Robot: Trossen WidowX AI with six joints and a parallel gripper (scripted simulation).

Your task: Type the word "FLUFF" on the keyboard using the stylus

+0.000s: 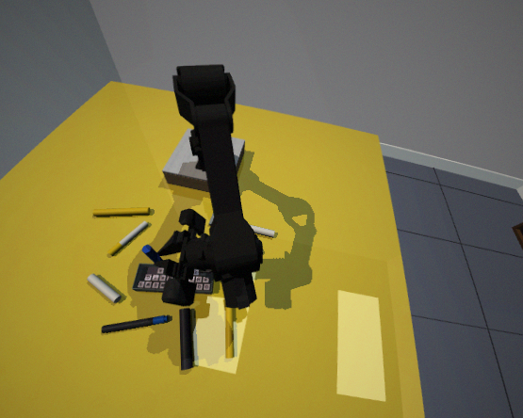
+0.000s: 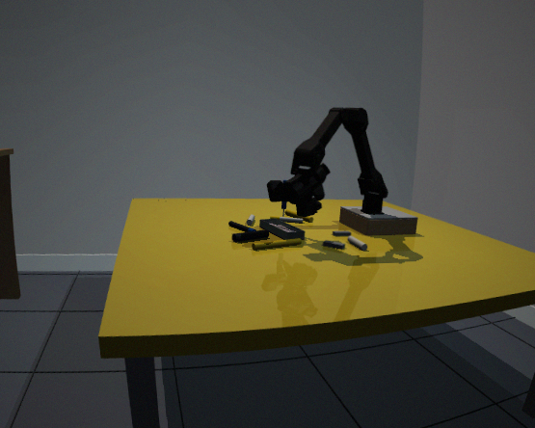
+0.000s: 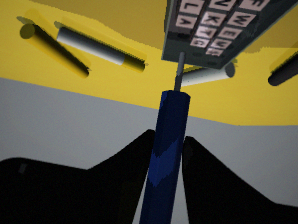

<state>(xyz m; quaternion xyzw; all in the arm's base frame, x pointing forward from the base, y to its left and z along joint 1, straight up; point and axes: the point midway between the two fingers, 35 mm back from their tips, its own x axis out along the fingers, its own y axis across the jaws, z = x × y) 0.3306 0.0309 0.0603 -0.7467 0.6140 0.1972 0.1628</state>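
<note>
My gripper tip is 130 mm short of the black cylinder, 100 mm to the right of it and 90 mm above it. Round my gripper tip: thin grey tip: 50 mm below; dark blue stylus: 20 mm below; yellow stick: 70 mm ahead, 180 mm to the left, 100 mm below.
</note>
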